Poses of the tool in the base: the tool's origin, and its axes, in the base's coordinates. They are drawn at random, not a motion.
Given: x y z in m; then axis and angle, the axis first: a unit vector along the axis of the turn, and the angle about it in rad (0 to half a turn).
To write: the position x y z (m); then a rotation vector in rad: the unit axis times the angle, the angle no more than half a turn. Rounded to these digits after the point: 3 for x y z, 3 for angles.
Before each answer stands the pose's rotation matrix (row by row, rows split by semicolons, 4 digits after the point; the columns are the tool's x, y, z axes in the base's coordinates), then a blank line. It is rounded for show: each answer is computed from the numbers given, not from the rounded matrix.
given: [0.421, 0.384, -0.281, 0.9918, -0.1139, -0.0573, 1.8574]
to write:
0.9791 -0.0899 -0.1822; -0.1999 -0.2661 -0.9430; 0.0364 0.9598 -0.2785

[0.421, 0.384, -0.281, 1.842, -0.212, -0.106]
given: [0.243, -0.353, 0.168, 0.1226, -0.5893, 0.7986, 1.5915]
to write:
-0.0054 -0.8721 -0.4892; 0.7247 0.3337 -0.6029; 0.6891 -0.3578 0.6302

[0.243, -0.353, 0.168, 0.195, -0.938, 1.271]
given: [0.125, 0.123, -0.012, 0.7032, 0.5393, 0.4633, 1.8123]
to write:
0.3736 0.0201 0.9274; 0.9198 0.1212 -0.3732; -0.1199 0.9924 0.0268

[0.125, 0.123, -0.012, 1.274, 0.977, 0.840]
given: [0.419, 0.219, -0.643, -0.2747, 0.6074, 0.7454, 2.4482]
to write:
-0.6356 -0.7716 0.0260; 0.1812 -0.1164 0.9765; -0.7505 0.6254 0.2138

[0.419, 0.219, -0.643, -0.673, 1.487, 1.825]
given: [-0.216, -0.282, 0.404, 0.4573, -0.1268, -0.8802, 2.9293]
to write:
-0.5640 0.0708 -0.8227; -0.3001 -0.9458 0.1244; -0.7693 0.3171 0.5546

[-0.216, -0.282, 0.404, 1.340, -0.371, -2.578]
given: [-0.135, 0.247, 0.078, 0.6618, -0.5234, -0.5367, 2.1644]
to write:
0.1236 -0.0953 -0.9877; -0.9850 -0.1322 -0.1105; -0.1200 0.9866 -0.1102

[-0.135, 0.247, 0.078, 1.432, -1.133, -1.162]
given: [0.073, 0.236, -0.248, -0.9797, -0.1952, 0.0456, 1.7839]
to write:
0.9513 0.1871 -0.2449; 0.2763 -0.1653 0.9468; 0.1367 -0.9683 -0.2090

[0.073, 0.236, -0.248, -1.748, -0.348, 0.081]
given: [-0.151, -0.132, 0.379, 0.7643, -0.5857, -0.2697, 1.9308]
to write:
0.4377 -0.3530 -0.8269; -0.8578 0.1116 -0.5017; 0.2694 0.9290 -0.2539

[-0.151, -0.132, 0.379, 1.476, -1.131, -0.521]
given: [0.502, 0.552, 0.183, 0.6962, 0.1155, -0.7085, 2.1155]
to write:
0.2177 0.7280 -0.6501; -0.4839 -0.4979 -0.7197; -0.8476 0.4712 0.2439

[0.502, 0.552, 0.183, 1.473, 0.244, -1.499]
